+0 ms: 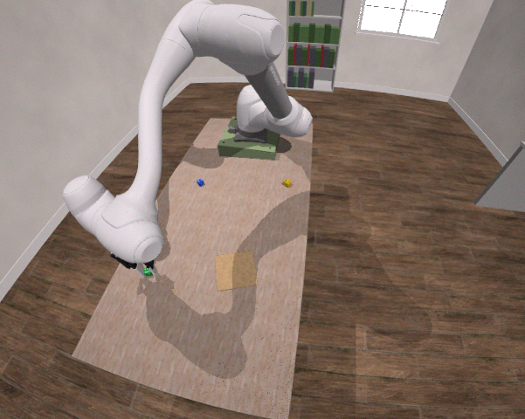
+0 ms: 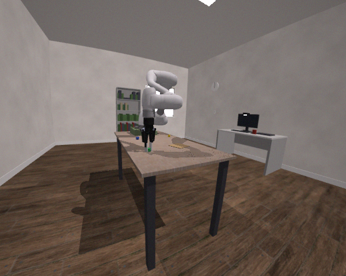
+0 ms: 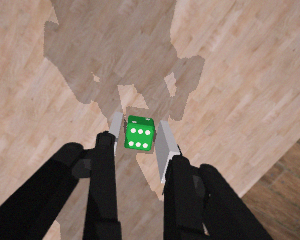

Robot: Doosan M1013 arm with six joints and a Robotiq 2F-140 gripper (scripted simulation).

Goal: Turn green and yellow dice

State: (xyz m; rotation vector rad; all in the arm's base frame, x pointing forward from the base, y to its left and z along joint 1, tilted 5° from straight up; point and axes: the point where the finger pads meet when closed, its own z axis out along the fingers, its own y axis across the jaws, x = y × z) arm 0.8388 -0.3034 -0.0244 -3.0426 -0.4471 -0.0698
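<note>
Right now the green die is 20 mm below my hand. Also, from my hand: tan mat (40 mm behind, 320 mm to the left, 30 mm below); then blue die (480 mm behind, 90 mm to the left, 20 mm below); then yellow die (490 mm behind, 500 mm to the left, 20 mm below).
</note>
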